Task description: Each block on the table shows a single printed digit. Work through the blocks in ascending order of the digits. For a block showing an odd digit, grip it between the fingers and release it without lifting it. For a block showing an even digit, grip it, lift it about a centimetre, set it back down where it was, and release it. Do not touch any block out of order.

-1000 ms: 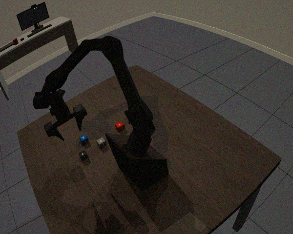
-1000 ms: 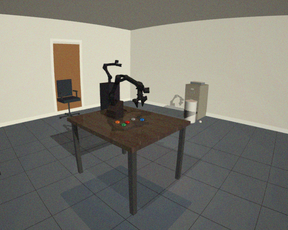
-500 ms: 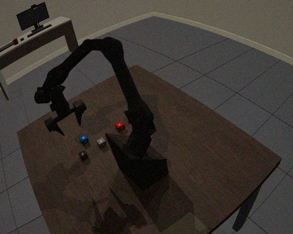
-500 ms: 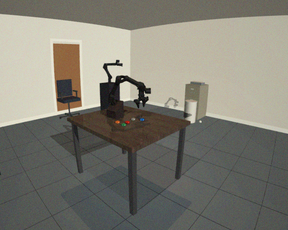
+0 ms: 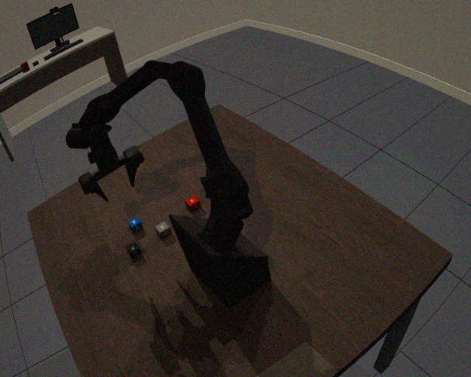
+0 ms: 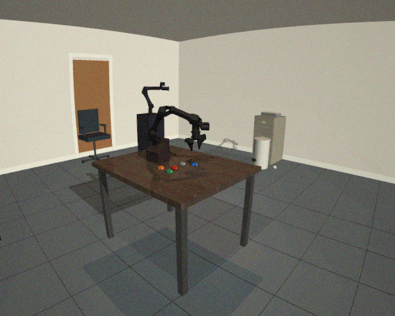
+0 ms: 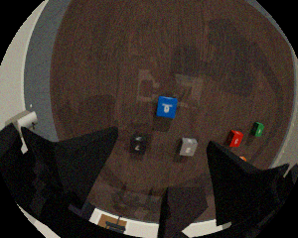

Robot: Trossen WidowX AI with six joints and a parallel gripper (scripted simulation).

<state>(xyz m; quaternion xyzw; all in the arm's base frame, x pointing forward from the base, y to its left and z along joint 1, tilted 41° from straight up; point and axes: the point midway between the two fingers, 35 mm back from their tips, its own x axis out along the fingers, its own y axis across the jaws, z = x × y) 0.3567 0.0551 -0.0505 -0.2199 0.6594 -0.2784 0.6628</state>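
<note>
Right now the grey block is 12 cm below my gripper tip, 8 cm behind it and 5 cm to the right of it. Also, from my gripper tip: blue block: 12 cm below; black block: 12 cm below, 9 cm behind, 5 cm to the left; red block: 17 cm to the right, 12 cm below, 6 cm behind.
</note>
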